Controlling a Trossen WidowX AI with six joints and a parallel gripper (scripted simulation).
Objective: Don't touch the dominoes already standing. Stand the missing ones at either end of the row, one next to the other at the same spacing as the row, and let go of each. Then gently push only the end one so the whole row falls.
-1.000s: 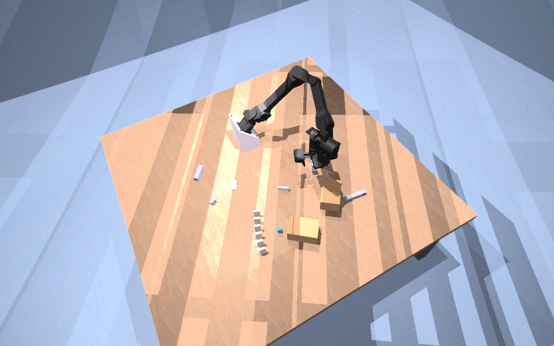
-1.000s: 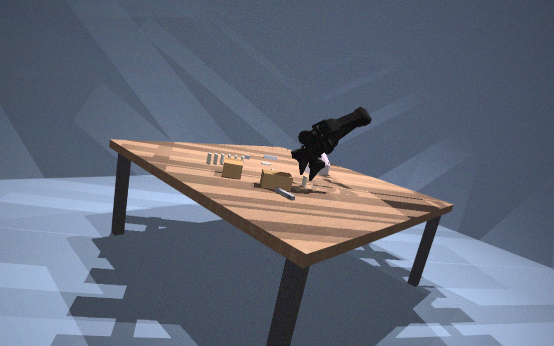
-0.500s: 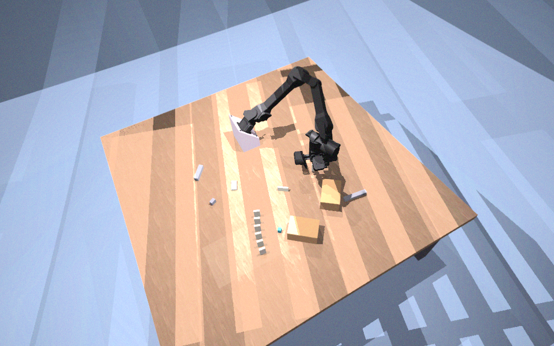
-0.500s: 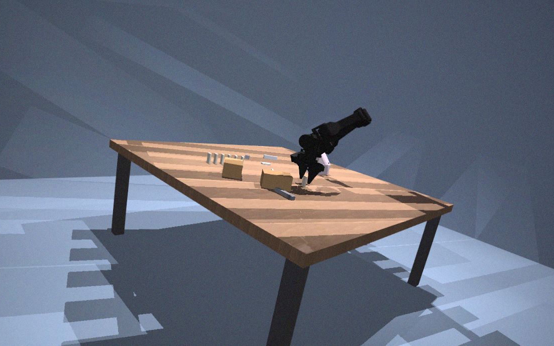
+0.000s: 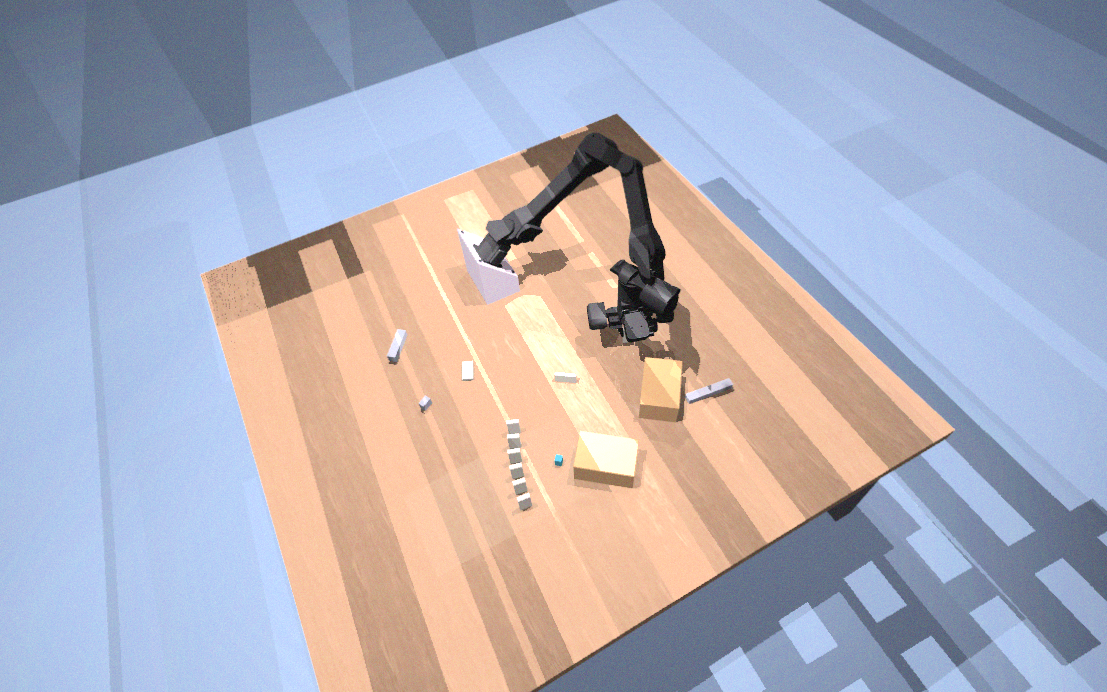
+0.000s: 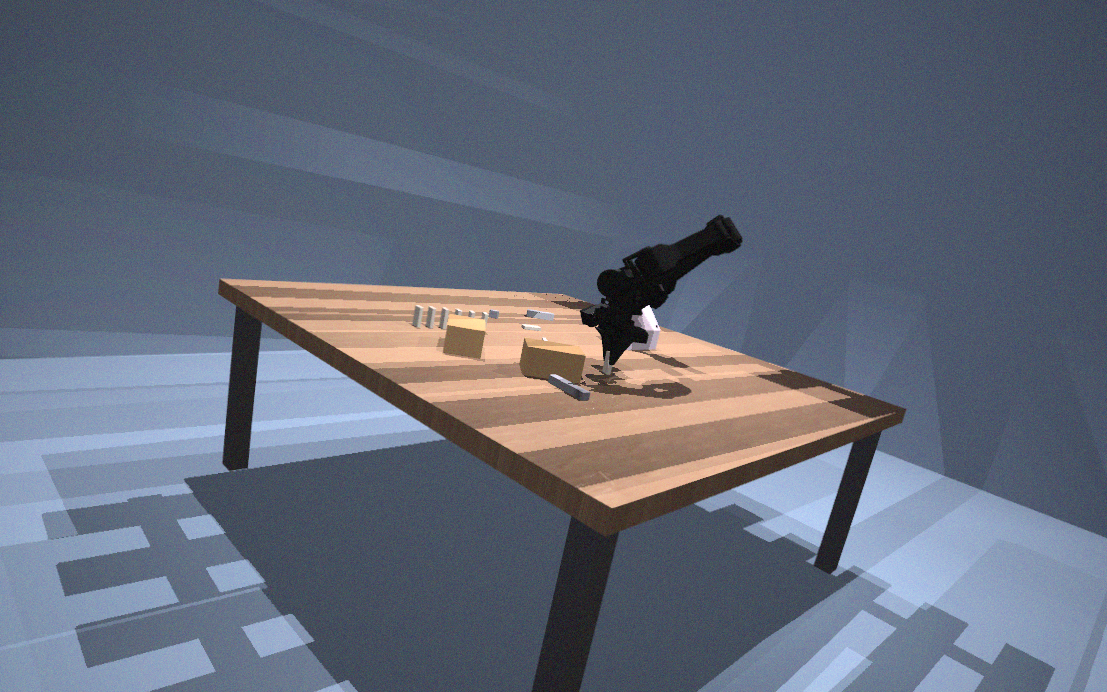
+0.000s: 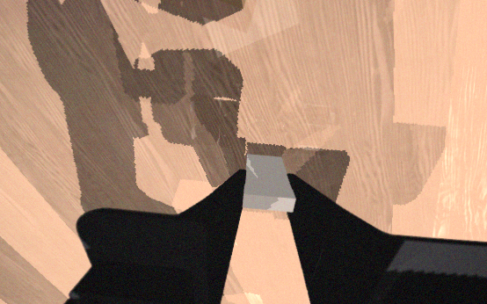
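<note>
My gripper tip is now 490 mm to the left of the grey cube, 60 mm past it and 10 mm above it. Round my gripper tip: teal cube: 290 mm to the right, 200 mm ahead, 10 mm below.
</note>
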